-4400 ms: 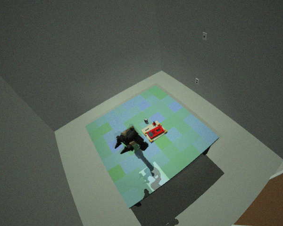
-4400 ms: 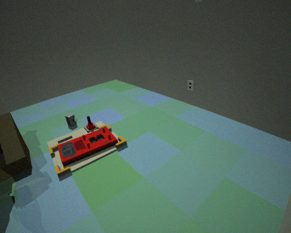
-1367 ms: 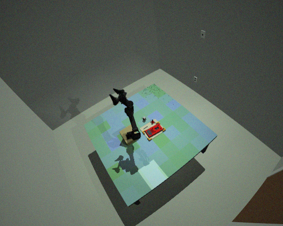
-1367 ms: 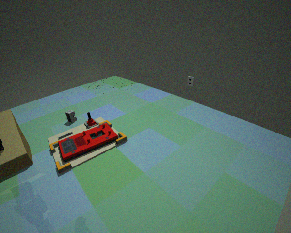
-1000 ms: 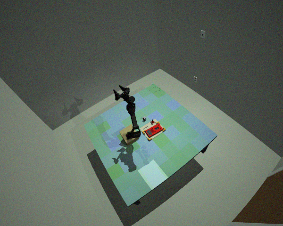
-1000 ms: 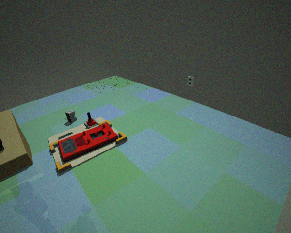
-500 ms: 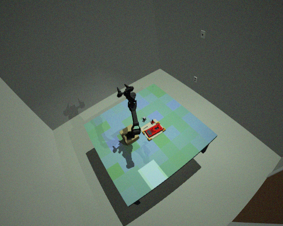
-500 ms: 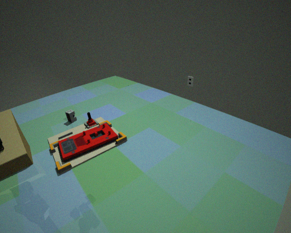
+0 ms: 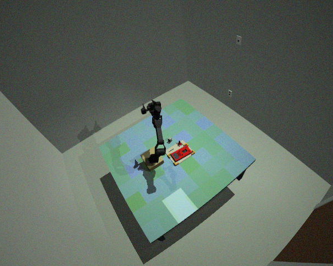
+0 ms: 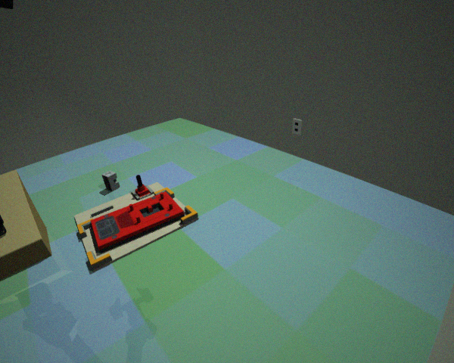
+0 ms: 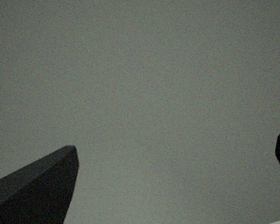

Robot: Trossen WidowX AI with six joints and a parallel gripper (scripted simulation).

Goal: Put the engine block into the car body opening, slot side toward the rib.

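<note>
Right now my gripper tip is 80 mm short of the engine block, 120 mm to the left of it and 550 mm above it.
</note>
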